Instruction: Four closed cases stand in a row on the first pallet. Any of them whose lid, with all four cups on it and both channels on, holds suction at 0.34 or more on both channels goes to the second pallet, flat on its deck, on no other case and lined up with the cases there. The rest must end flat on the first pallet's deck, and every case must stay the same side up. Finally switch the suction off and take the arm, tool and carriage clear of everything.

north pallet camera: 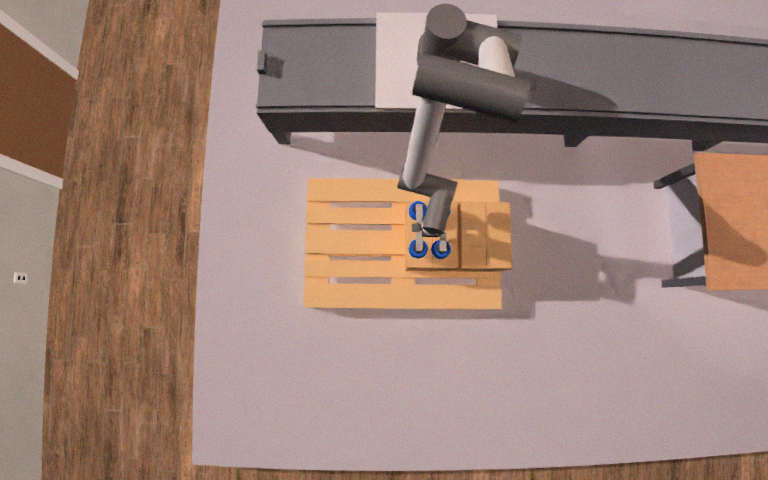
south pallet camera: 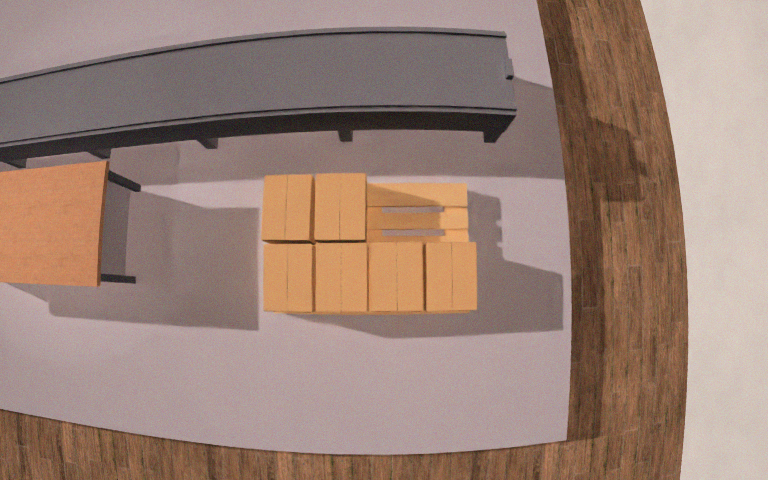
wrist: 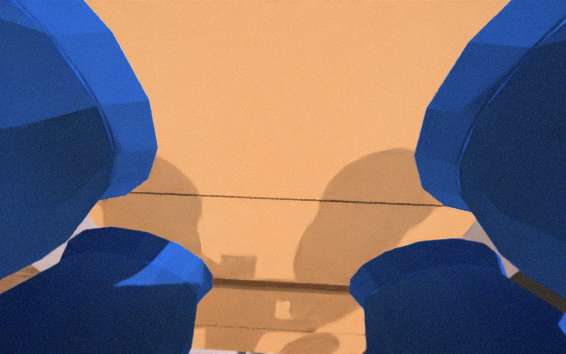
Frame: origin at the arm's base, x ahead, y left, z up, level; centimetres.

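Where they show: hand, tool point: (wrist: 283,220).
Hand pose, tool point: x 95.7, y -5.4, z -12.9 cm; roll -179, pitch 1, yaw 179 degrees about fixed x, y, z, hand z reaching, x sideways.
Note:
After its pixels a point has its place.
The first pallet (north pallet camera: 353,240) {x 97.2, y -48.8, z -42.6 cm} bears two closed cases side by side on its right half: a left case (north pallet camera: 428,262) {x 112.7, y -5.5, z -17.8 cm} (wrist: 280,100) {x 96.1, y -11.2, z -17.7 cm} and a right case (north pallet camera: 472,249) {x 105.5, y 19.2, z -17.8 cm} (wrist: 240,306) {x 102.2, y 18.6, z -17.7 cm}. My vacuum gripper (north pallet camera: 430,229) {x 95.7, y -5.4, z -12.9 cm} (wrist: 281,215) {x 95.7, y -5.4, z -12.9 cm} is over the left case with its four blue cups. In the wrist view the cups stand apart from its lid and cast separate shadows, so the gripper is open, holding nothing. The second pallet (south pallet camera: 416,195) {x 70.8, y 530.2, z -42.5 cm} bears a full front row of closed cases (south pallet camera: 340,277) {x 121.3, y 486.2, z -17.8 cm} and two more behind, a back left case (south pallet camera: 287,209) {x 83.2, y 455.8, z -17.8 cm} and a case (south pallet camera: 339,206) {x 82.1, y 485.6, z -17.7 cm} beside it.
The dark floor rail (north pallet camera: 317,70) (south pallet camera: 283,84) runs behind both pallets. The white carriage plate (north pallet camera: 396,62) {x 2.4, y -23.4, z 0.0 cm} is behind the first pallet, under the arm's base. A wooden table (north pallet camera: 736,226) {x 93.7, y 172.9, z -3.9 cm} (south pallet camera: 50,226) {x 91.6, y 288.7, z -4.0 cm} stands between the pallets. The back right of the second pallet shows bare slats.

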